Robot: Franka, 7 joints.
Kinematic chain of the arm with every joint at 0, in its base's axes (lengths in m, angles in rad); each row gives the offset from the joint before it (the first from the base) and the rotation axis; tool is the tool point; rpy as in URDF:
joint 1: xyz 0 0 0.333 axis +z
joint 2: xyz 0 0 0 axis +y
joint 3: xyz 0 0 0.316 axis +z
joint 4: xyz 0.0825 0 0 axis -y
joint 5: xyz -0.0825 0 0.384 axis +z
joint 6: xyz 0 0 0 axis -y
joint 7: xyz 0.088 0 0 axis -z
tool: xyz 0 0 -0.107 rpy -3.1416 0 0
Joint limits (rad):
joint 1: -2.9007..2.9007
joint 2: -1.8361..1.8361
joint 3: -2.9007..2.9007
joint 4: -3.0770..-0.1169
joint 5: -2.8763..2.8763
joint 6: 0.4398..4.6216
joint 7: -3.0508..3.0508
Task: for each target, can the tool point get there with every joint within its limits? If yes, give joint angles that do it. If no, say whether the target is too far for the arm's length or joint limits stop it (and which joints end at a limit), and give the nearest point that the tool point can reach.
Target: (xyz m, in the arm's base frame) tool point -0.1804 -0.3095 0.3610
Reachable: yes | joints 2.2701 1.2773 2.0332 -2.7683 1.6449 3.2140 0.2656
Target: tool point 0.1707 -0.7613 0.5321
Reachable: yes | joints -0.9534 1.2172 -1.0542 -0.7985 -2.2548 1.3743 2.2617
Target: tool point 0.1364 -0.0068 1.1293
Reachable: yes | joints -1.5141 -0.6529 0.3151 -1.1576 0.7441 2.7161 -2.5465
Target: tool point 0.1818 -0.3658 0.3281
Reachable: yes | joints 1.3786 0.3260 -2.4647 -2.6408 0.1536 2.3566 -0.9683
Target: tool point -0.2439 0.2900 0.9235
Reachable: yes | joints -1.4761 -0.0899 -2.0394 -0.7615 -1.2846 0.8040 -1.7867
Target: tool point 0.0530 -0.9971 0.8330
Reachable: no: too far | nearest point 0.0407 -0.7660 0.7171 | short by 0.259 m
